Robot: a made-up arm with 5 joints.
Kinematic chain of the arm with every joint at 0, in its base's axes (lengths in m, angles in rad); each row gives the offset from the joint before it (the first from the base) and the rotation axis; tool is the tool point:
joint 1: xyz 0 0 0.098 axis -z
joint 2: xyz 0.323 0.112 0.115 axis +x
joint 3: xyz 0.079 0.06 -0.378 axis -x
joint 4: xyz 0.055 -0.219 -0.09 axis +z
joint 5: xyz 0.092 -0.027 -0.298 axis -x
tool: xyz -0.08 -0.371 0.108
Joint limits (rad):
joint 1: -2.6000..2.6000
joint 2: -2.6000..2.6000
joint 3: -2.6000..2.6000
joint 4: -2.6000..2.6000
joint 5: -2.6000..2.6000
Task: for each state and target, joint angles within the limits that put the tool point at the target. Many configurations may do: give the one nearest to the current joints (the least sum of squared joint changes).
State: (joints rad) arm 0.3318 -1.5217 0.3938 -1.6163 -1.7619
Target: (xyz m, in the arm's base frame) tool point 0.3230 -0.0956 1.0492
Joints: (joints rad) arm 0.1007 -1.8999 1.1985 -1.5346 -1.5935
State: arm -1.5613 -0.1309 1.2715 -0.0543 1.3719
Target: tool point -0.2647 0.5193 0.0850
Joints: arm -1.4944 -0.1296 2.0870 0.2923 1.0950
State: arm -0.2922 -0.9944 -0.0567 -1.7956 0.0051
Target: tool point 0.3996 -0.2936 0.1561
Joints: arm -0.7642 -1.2378 0.0317 -1.6653 0.1827
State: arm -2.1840 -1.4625 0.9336 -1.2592 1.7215
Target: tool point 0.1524 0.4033 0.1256
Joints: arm -1.6014 -0.7488 0.5666 -1.4391 1.2003
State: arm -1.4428 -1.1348 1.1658 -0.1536 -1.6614
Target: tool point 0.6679 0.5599 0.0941
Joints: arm -1.7131 -0.3542 1.2018 -0.1963 -1.8011
